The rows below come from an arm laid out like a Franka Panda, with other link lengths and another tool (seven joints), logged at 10 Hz.
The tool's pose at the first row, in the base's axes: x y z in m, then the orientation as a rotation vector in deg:
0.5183, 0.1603, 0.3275, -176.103, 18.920, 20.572
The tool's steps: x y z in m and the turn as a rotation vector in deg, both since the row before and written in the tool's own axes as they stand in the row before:
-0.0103, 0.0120, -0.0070, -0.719, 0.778, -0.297
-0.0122, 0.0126, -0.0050, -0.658, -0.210, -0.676
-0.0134, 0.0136, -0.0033, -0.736, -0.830, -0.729
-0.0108, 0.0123, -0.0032, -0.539, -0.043, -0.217
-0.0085, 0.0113, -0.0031, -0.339, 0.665, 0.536
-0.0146, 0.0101, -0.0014, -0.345, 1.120, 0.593
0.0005, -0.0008, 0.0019, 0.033, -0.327, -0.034
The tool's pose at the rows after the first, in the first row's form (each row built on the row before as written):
0.5075, 0.1503, 0.3366, -177.037, 18.428, 19.569
0.4943, 0.1402, 0.3442, -177.656, 17.321, 20.051
0.4796, 0.1293, 0.3506, 177.801, -16.074, -21.467
0.4679, 0.1191, 0.3566, 177.325, -15.593, -21.549
0.4586, 0.1094, 0.3620, 176.921, -16.311, -20.509
0.4431, 0.1021, 0.3671, 176.524, -17.098, -18.766
0.4433, 0.1028, 0.3651, 176.541, -17.065, -19.273

